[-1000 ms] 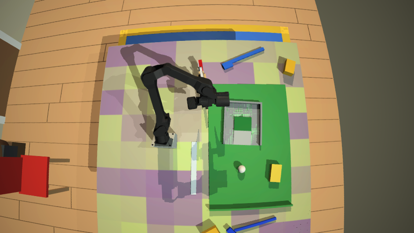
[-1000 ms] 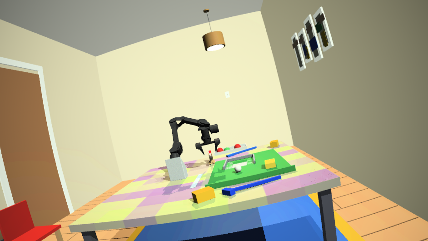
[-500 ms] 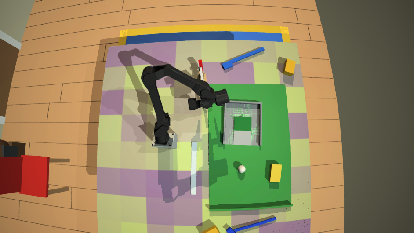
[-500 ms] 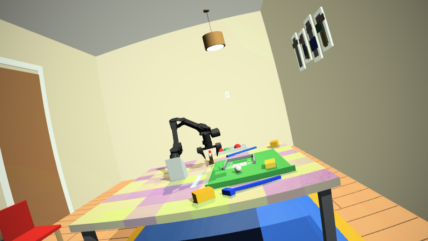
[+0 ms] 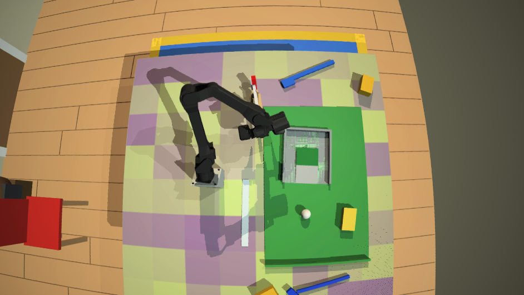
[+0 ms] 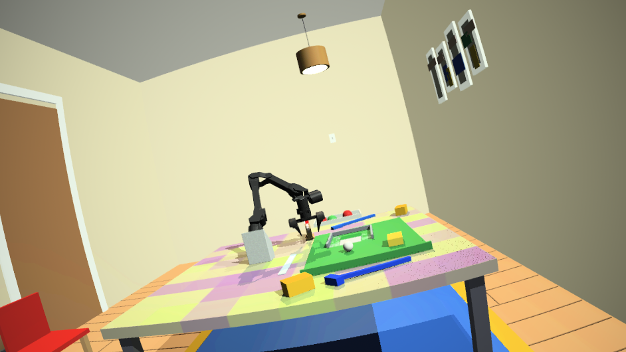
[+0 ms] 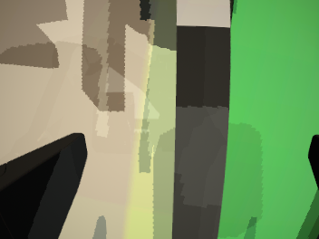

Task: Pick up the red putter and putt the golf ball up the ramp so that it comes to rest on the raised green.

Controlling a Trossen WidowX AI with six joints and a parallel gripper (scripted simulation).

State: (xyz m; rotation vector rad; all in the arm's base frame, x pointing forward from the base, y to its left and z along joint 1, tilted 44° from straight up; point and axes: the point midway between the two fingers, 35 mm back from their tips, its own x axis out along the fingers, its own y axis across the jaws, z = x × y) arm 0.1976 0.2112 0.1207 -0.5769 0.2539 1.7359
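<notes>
The white strip lies 370 mm to the right of my gripper tip, 40 mm below it and 30 mm behind it. The rest, counted from my gripper tip: white golf ball (350 mm to the right, 240 mm ahead, 20 mm below).
</notes>
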